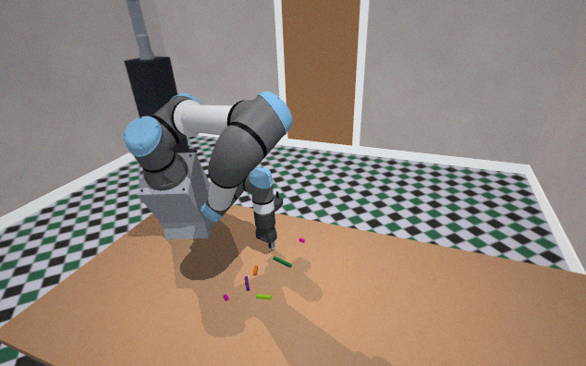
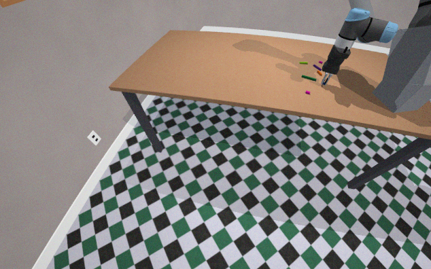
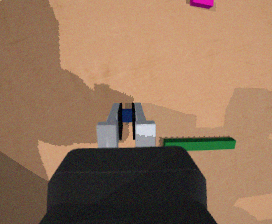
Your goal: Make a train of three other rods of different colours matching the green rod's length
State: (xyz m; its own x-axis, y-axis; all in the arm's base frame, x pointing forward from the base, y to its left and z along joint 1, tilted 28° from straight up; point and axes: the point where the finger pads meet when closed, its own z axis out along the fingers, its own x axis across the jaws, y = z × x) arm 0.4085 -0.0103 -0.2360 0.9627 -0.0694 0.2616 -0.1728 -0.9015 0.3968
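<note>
My gripper is now 1 cm above the blue rod. Also, from my hand: purple rod (19 cm to the right, 3 cm below); green rod (7 cm ahead, 5 cm to the right, 3 cm below); orange rod (13 cm to the right, 3 cm below).
</note>
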